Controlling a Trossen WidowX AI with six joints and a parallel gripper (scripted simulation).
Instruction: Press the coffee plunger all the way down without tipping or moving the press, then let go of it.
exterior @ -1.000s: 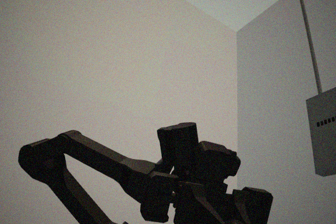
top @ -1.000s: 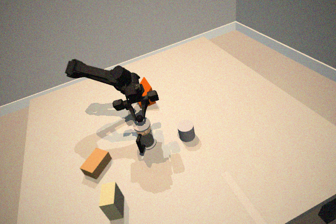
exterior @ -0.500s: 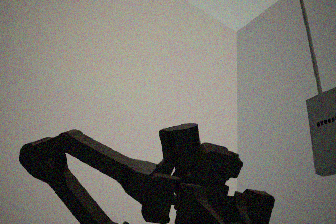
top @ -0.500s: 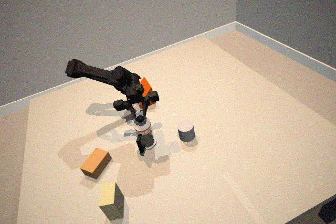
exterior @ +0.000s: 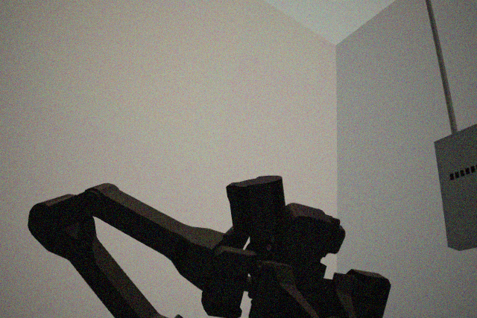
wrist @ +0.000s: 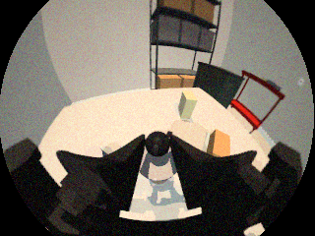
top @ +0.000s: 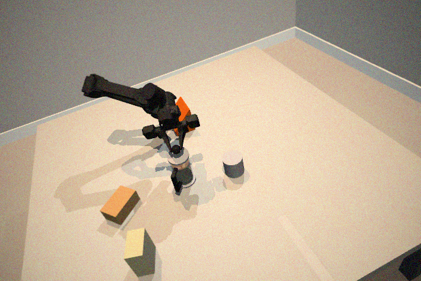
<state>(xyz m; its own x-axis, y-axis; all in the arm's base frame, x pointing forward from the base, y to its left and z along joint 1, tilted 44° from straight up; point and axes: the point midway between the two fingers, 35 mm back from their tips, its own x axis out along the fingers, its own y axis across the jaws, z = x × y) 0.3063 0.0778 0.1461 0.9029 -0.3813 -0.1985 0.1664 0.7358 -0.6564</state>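
Now: gripper tip 1 cm past the coffee press, 1 cm to the left of it and 9 cm above it. Also, from my gripper tip: orange block (24 cm to the right, 15 cm below); then grey cylinder (1 cm ahead, 18 cm to the left, 14 cm below).
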